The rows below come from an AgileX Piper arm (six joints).
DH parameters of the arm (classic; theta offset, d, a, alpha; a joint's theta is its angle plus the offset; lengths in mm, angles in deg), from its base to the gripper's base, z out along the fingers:
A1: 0 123 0 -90
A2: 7.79 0 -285.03 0
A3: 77.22 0 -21.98 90
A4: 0 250.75 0 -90
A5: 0 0 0 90
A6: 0 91 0 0
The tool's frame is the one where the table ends.
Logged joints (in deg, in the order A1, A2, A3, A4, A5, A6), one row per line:
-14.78 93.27 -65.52 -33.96 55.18 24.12
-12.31 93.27 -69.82 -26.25 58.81 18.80
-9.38 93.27 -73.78 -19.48 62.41 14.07
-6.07 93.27 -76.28 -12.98 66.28 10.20
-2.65 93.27 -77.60 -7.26 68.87 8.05
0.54 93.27 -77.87 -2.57 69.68 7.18
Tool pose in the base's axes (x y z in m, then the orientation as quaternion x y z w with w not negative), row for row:
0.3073 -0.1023 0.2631 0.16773 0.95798 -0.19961 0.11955
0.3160 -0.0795 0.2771 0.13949 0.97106 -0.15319 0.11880
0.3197 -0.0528 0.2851 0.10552 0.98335 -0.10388 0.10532
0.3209 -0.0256 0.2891 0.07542 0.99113 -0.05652 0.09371
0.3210 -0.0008 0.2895 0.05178 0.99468 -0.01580 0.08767
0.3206 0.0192 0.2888 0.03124 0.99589 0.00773 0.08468
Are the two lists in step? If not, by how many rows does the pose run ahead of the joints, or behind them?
The pose runs 1 row ahead of the joints: the pose in row i belongs to the joints in row i + 1.
